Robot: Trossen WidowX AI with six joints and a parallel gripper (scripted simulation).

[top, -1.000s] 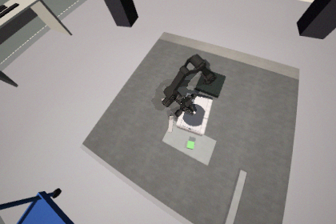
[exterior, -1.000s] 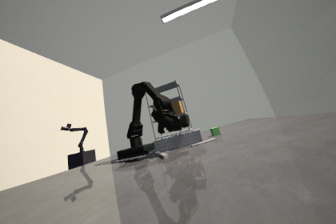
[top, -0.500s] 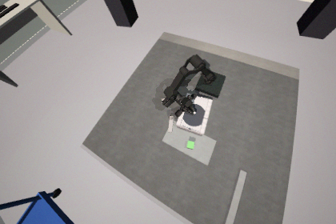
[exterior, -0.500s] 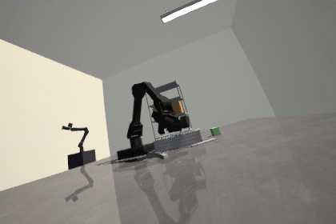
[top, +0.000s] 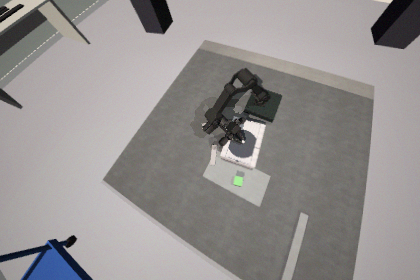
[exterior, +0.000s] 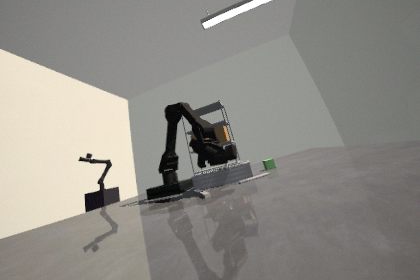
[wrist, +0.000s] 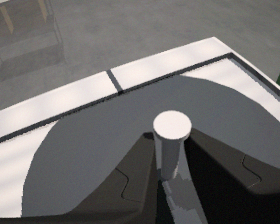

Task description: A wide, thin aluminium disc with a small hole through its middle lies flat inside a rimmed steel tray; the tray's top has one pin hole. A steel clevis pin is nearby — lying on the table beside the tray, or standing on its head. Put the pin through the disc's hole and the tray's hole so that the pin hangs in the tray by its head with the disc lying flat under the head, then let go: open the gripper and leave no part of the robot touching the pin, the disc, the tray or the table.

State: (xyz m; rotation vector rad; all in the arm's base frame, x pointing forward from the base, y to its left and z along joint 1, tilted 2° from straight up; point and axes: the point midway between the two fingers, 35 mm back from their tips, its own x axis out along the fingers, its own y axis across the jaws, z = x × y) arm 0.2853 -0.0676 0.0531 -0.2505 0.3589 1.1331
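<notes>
My gripper tip is now 20 mm above the dark aluminium disc. From my gripper tip the other things lie so: steel tray 40 mm below, 20 mm behind; then green block 190 mm ahead, 60 mm below, 20 mm to the left; then steel clevis pin 10 mm below.
</notes>
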